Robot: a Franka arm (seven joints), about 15 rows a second.
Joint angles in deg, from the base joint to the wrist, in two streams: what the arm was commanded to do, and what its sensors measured. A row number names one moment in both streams.
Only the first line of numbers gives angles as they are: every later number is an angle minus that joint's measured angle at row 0.
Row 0, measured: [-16.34, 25.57, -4.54, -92.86, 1.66, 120.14, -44.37]
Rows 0 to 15, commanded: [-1.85, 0.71, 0.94, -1.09, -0.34, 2.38, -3.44]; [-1.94, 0.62, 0.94, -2.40, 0.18, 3.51, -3.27]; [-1.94, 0.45, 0.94, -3.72, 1.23, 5.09, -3.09]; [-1.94, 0.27, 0.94, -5.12, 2.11, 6.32, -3.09]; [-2.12, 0.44, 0.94, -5.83, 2.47, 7.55, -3.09]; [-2.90, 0.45, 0.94, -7.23, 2.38, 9.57, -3.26]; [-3.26, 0.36, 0.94, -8.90, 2.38, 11.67, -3.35]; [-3.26, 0.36, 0.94, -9.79, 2.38, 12.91, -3.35]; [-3.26, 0.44, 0.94, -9.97, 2.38, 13.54, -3.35]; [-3.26, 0.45, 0.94, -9.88, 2.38, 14.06, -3.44]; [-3.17, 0.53, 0.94, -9.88, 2.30, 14.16, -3.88]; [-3.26, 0.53, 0.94, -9.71, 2.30, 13.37, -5.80]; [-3.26, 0.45, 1.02, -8.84, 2.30, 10.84, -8.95]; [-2.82, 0.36, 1.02, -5.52, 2.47, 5.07, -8.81]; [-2.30, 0.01, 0.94, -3.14, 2.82, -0.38, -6.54]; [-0.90, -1.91, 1.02, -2.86, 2.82, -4.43, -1.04]
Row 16, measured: [-2.22, 0.96, 0.47, -5.57, 1.62, 4.24, -5.43]
